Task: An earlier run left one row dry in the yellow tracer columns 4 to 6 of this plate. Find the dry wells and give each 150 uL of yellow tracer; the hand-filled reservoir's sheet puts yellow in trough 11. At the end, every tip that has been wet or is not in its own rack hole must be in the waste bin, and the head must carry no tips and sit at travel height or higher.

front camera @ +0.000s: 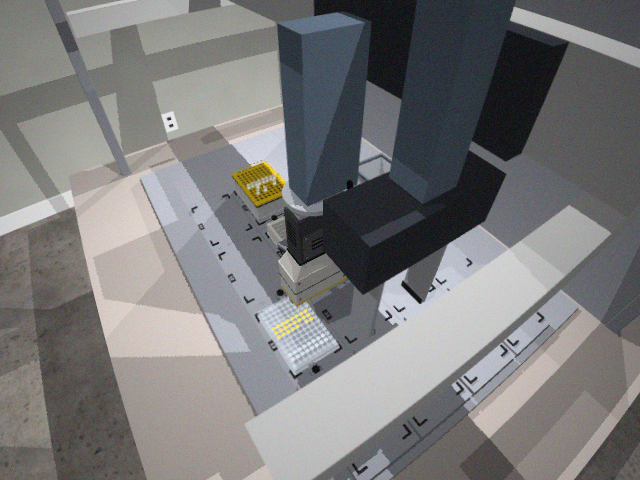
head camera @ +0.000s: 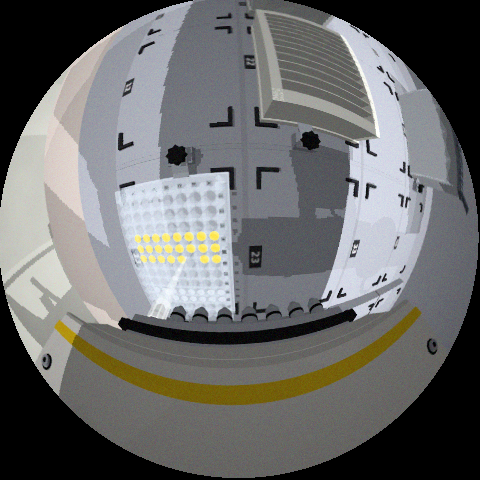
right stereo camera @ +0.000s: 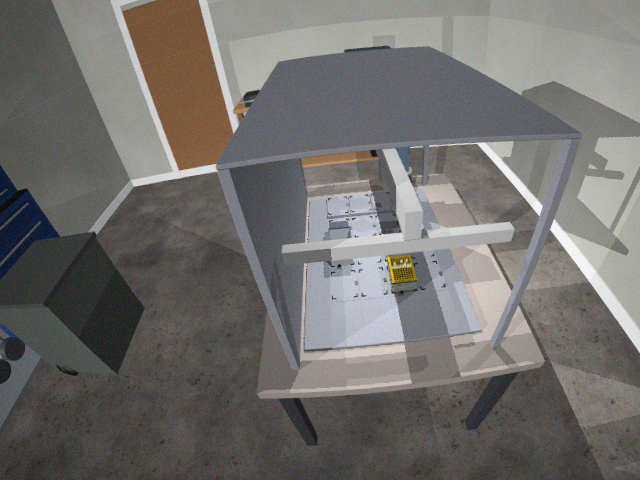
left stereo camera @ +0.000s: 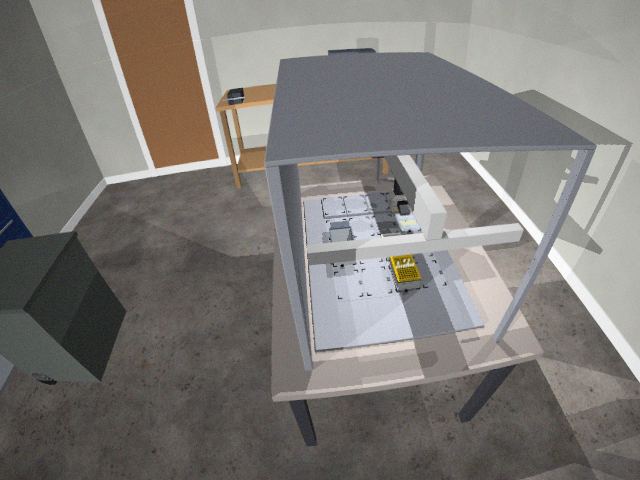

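The clear plate (front camera: 313, 357) (head camera: 226, 182) has three yellow columns. In the head view two show eight yellow wells each; the third, nearest the head, shows a pale gap with two yellow wells to its right. The pipetting head (front camera: 311, 281) (head camera: 230, 367) is beside and partly over the plate. One clear tip (head camera: 169, 294) hangs from its leftmost channel, its lower end near that gap; no yellow shows in it. The other nozzles are bare. The reservoir (front camera: 277, 230) (head camera: 272, 107) shows no coloured liquid; trough 11 cannot be told. The parked gripper (front camera: 392, 311) is open and empty.
A yellow tip rack (front camera: 250, 195) (left stereo camera: 405, 273) (right stereo camera: 403, 274) with several pale tips stands at the back left in the front view. A grey open bin (front camera: 381, 156) stands behind the head. Black knobs (head camera: 176, 155) (head camera: 310, 140) stand beside the plate and reservoir.
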